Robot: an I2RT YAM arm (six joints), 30 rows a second.
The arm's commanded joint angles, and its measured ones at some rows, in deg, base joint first. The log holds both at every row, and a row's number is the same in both.
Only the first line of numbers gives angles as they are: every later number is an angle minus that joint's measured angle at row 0.
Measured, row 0: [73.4, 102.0, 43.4, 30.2, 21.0, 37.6]
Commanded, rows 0 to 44: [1.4, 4.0, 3.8, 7.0, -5.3, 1.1]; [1.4, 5.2, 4.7, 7.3, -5.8, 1.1]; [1.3, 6.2, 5.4, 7.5, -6.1, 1.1]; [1.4, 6.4, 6.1, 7.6, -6.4, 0.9]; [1.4, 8.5, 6.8, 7.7, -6.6, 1.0]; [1.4, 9.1, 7.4, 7.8, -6.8, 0.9]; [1.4, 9.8, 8.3, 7.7, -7.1, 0.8]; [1.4, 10.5, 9.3, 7.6, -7.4, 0.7]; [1.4, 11.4, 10.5, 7.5, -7.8, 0.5]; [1.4, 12.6, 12.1, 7.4, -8.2, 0.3]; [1.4, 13.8, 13.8, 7.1, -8.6, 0.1]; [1.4, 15.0, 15.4, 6.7, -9.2, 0.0]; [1.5, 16.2, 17.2, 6.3, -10.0, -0.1]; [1.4, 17.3, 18.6, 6.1, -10.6, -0.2]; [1.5, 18.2, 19.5, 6.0, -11.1, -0.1]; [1.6, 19.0, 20.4, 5.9, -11.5, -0.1]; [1.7, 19.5, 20.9, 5.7, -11.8, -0.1]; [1.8, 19.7, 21.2, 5.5, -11.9, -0.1]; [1.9, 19.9, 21.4, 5.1, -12.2, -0.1]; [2.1, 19.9, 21.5, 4.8, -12.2, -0.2]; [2.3, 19.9, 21.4, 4.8, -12.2, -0.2]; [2.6, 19.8, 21.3, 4.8, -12.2, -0.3]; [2.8, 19.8, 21.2, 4.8, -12.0, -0.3]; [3.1, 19.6, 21.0, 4.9, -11.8, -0.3]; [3.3, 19.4, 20.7, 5.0, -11.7, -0.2]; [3.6, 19.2, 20.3, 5.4, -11.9, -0.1]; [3.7, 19.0, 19.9, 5.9, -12.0, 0.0]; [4.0, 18.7, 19.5, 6.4, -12.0, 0.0]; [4.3, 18.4, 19.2, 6.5, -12.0, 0.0]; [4.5, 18.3, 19.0, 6.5, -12.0, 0.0]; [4.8, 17.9, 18.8, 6.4, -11.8, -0.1]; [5.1, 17.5, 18.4, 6.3, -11.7, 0.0]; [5.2, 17.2, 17.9, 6.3, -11.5, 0.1]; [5.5, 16.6, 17.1, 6.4, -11.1, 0.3]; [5.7, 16.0, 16.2, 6.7, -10.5, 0.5]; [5.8, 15.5, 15.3, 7.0, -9.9, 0.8]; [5.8, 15.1, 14.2, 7.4, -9.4, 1.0]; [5.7, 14.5, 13.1, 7.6, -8.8, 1.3]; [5.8, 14.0, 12.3, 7.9, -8.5, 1.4]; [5.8, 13.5, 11.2, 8.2, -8.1, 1.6]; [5.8, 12.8, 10.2, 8.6, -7.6, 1.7]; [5.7, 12.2, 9.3, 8.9, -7.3, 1.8]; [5.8, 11.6, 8.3, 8.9, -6.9, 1.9]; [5.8, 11.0, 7.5, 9.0, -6.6, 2.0]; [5.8, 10.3, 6.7, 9.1, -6.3, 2.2]
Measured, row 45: [4.2, 13.7, 8.8, 6.9, -6.4, 1.2]
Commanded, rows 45 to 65: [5.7, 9.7, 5.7, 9.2, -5.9, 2.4]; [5.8, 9.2, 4.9, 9.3, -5.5, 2.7]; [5.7, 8.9, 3.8, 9.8, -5.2, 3.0]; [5.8, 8.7, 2.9, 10.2, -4.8, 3.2]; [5.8, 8.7, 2.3, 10.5, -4.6, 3.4]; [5.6, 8.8, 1.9, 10.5, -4.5, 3.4]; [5.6, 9.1, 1.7, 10.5, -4.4, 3.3]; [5.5, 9.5, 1.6, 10.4, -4.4, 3.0]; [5.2, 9.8, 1.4, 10.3, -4.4, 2.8]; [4.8, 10.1, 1.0, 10.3, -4.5, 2.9]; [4.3, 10.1, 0.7, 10.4, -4.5, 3.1]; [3.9, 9.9, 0.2, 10.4, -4.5, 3.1]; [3.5, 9.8, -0.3, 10.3, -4.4, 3.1]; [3.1, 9.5, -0.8, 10.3, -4.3, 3.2]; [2.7, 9.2, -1.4, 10.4, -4.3, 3.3]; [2.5, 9.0, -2.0, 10.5, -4.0, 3.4]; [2.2, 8.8, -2.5, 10.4, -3.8, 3.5]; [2.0, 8.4, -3.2, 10.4, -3.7, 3.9]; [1.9, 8.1, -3.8, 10.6, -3.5, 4.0]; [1.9, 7.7, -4.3, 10.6, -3.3, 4.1]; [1.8, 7.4, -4.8, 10.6, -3.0, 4.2]
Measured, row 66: [2.7, 8.8, -1.8, 14.2, -6.3, 2.4]
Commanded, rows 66 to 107: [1.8, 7.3, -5.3, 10.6, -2.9, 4.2]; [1.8, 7.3, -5.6, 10.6, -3.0, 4.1]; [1.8, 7.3, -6.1, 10.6, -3.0, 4.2]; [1.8, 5.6, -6.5, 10.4, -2.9, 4.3]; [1.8, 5.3, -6.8, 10.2, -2.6, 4.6]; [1.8, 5.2, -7.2, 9.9, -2.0, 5.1]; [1.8, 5.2, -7.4, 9.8, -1.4, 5.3]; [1.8, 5.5, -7.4, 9.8, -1.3, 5.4]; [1.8, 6.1, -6.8, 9.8, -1.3, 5.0]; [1.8, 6.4, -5.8, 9.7, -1.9, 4.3]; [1.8, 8.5, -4.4, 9.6, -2.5, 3.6]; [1.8, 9.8, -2.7, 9.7, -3.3, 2.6]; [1.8, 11.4, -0.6, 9.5, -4.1, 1.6]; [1.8, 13.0, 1.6, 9.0, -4.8, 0.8]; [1.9, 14.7, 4.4, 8.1, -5.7, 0.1]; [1.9, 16.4, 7.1, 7.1, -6.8, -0.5]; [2.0, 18.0, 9.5, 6.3, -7.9, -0.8]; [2.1, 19.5, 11.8, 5.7, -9.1, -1.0]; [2.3, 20.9, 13.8, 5.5, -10.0, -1.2]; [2.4, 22.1, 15.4, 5.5, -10.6, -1.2]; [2.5, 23.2, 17.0, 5.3, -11.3, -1.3]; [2.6, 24.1, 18.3, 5.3, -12.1, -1.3]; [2.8, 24.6, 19.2, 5.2, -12.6, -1.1]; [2.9, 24.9, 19.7, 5.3, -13.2, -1.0]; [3.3, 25.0, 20.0, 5.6, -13.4, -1.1]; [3.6, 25.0, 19.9, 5.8, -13.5, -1.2]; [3.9, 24.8, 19.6, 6.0, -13.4, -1.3]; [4.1, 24.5, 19.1, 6.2, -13.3, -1.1]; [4.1, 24.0, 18.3, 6.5, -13.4, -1.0]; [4.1, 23.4, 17.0, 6.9, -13.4, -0.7]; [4.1, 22.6, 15.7, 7.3, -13.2, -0.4]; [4.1, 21.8, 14.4, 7.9, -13.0, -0.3]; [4.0, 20.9, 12.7, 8.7, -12.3, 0.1]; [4.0, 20.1, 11.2, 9.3, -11.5, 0.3]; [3.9, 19.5, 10.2, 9.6, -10.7, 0.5]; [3.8, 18.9, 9.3, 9.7, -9.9, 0.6]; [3.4, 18.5, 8.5, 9.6, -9.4, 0.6]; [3.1, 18.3, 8.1, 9.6, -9.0, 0.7]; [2.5, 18.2, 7.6, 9.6, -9.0, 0.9]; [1.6, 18.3, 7.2, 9.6, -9.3, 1.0]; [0.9, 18.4, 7.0, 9.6, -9.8, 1.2]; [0.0, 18.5, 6.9, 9.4, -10.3, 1.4]
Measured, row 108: [2.3, 18.9, 9.5, 14.1, -11.9, -0.2]
